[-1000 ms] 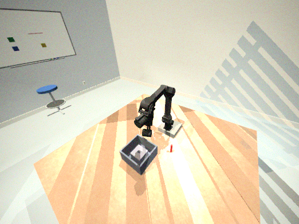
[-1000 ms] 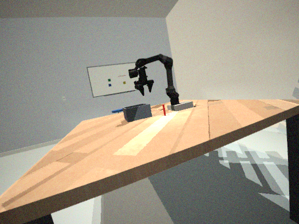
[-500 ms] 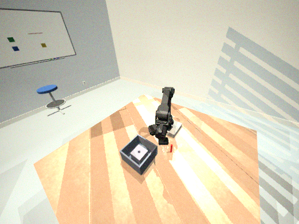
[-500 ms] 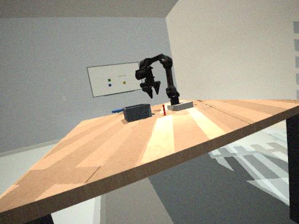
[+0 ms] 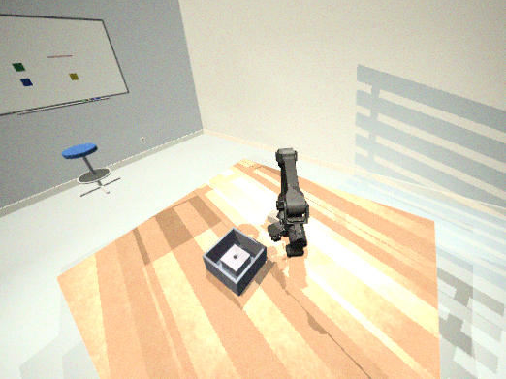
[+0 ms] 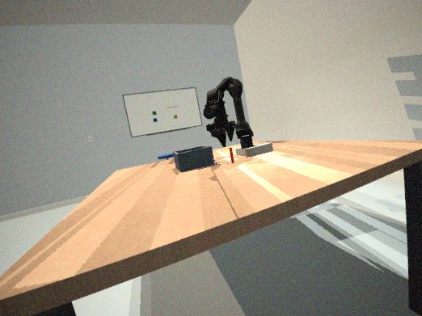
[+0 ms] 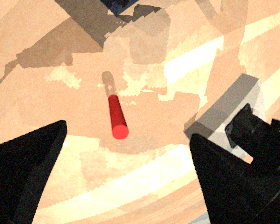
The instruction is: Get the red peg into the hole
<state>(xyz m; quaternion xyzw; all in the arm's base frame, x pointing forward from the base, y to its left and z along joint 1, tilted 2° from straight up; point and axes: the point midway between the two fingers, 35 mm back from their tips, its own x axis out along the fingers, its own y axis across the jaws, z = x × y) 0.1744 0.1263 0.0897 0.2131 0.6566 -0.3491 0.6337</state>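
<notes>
The red peg is 6 cm below my gripper tip, 1 cm to the left of it and 1 cm behind it. The rest, counted from my gripper tip: grey box: 17 cm ahead, 15 cm to the right, 7 cm below; then light grey plate: 17 cm ahead, 15 cm to the right, 5 cm below.
</notes>
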